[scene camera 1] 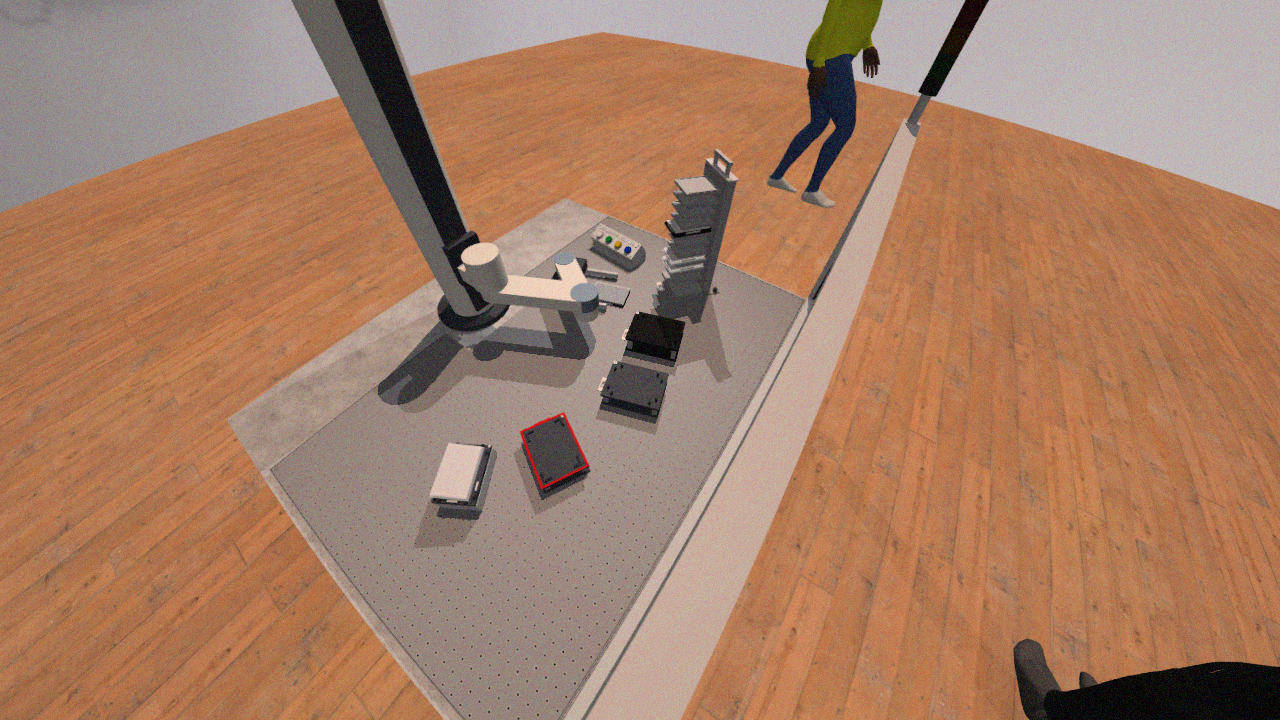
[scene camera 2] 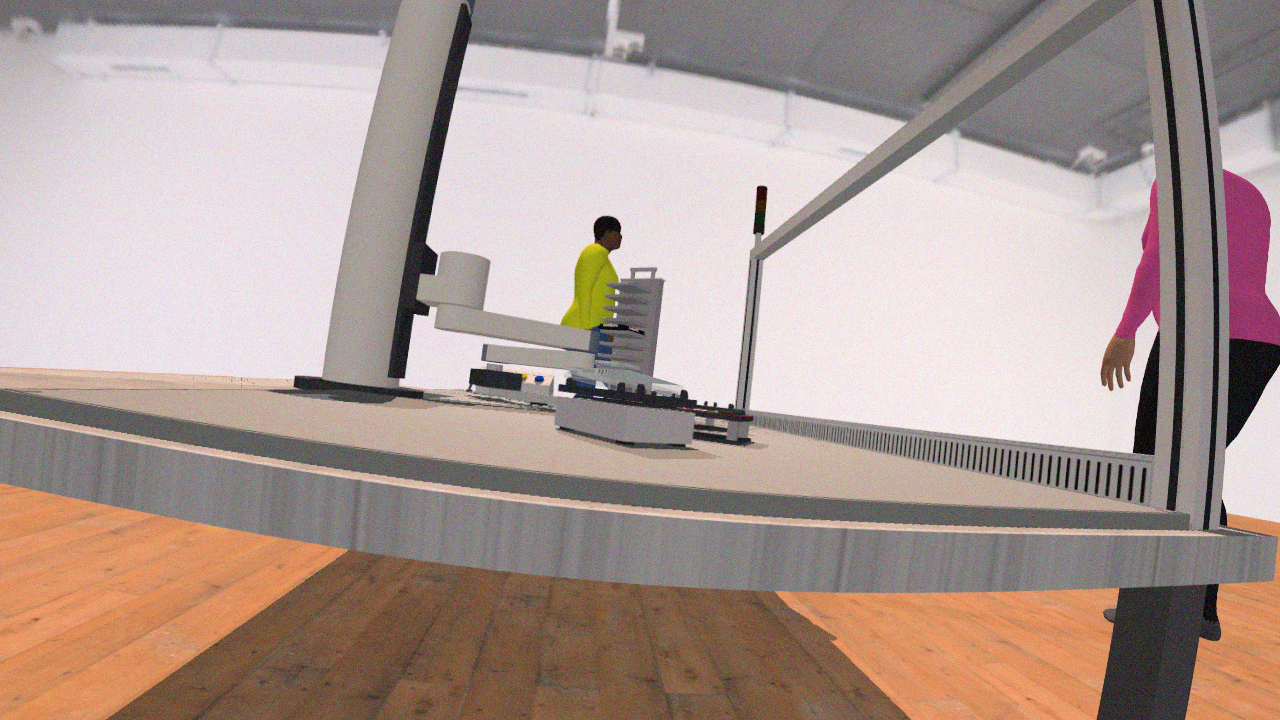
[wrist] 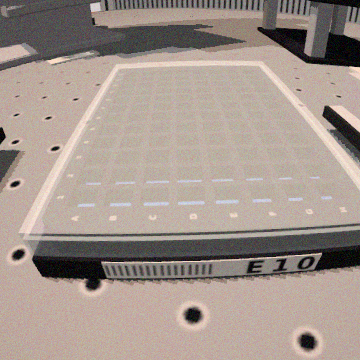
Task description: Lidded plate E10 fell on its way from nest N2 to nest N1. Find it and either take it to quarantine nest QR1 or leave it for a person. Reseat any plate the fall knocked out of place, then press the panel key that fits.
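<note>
Plate E10 lies flat on the perforated deck, label facing the wrist camera, with a clear lid over its wells. My gripper is open and low; its fingers stand wide on either side of the plate, with nothing gripped. In scene camera 2 the fingertips are hidden. Black nest N1 stands beyond the plate, with a dark grey nest beside it. A red-rimmed nest stands further off; its label is unreadable. The key panel has white, green, yellow and blue keys.
The shelf tower holds light plates and a dark one. A white-topped unit stands near the red-rimmed nest. A low wall edges the deck. People in yellow and pink stand outside. A signal light stands behind.
</note>
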